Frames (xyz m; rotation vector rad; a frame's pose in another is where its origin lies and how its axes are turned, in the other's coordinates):
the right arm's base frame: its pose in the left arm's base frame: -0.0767 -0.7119 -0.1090 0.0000 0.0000 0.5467
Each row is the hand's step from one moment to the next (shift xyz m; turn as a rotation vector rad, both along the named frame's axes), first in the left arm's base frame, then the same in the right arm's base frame.
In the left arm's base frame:
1: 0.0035 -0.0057 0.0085 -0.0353 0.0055 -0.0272
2: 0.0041 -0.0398 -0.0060 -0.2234 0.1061 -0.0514
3: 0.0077 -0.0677 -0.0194 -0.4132 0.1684 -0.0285
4: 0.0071 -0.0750 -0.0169 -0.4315 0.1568 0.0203
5: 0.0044 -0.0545 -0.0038 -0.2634 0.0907 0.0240
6: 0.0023 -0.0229 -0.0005 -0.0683 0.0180 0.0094
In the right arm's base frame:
1: 0.0000 -0.0067 0.0085 -0.0273 0.0230 -0.0272
2: -0.0172 -0.0361 -0.0060 -0.1357 0.2068 -0.0514
3: -0.0286 -0.0618 -0.0194 -0.2654 0.3587 -0.0285
4: -0.0329 -0.0678 -0.0169 -0.2871 0.3583 0.0203
5: -0.0246 -0.0488 -0.0038 -0.1779 0.2144 0.0240
6: -0.0099 -0.0208 -0.0005 -0.0490 0.0509 0.0094

